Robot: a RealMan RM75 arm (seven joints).
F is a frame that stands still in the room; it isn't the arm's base.
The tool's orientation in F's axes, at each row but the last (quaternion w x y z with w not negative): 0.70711 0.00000 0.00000 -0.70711; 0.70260 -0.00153 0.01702 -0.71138; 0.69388 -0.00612 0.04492 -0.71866; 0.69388 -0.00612 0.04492 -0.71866
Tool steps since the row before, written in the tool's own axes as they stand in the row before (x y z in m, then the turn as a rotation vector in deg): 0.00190 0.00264 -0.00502 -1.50 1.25 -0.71; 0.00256 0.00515 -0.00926 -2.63 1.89 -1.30; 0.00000 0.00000 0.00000 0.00 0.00 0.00; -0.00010 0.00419 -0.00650 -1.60 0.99 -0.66
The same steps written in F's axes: 0.00264 -0.00190 -0.00502 1.25 1.50 -0.71; 0.00487 -0.00242 -0.00945 1.89 2.63 -1.29; 0.00000 0.00000 0.00000 0.00 0.00 0.00; 0.00372 0.00033 -0.00677 1.00 1.60 -0.64
